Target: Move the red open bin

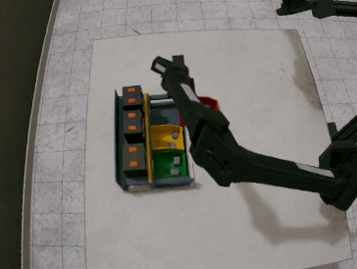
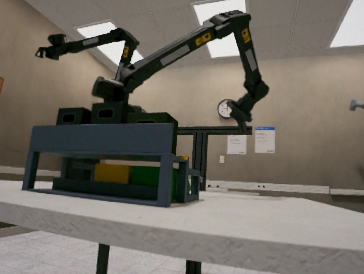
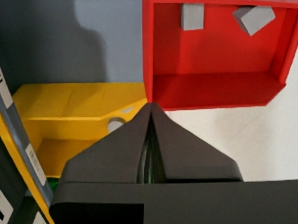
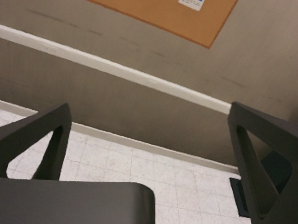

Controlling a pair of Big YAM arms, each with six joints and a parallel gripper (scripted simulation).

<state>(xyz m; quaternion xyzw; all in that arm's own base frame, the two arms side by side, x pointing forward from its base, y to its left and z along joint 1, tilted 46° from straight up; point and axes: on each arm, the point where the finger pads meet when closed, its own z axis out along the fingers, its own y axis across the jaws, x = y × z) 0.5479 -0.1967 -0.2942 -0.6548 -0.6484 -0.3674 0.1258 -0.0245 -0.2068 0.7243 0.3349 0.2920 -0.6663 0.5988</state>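
The red bin is 12 cm below my left hand and 8 cm behind it. From my left hand the other things lie so: green bin: 23 cm to the left, 13 cm below, 8 cm ahead; then yellow bin: 13 cm below, 12 cm to the left, 8 cm ahead.
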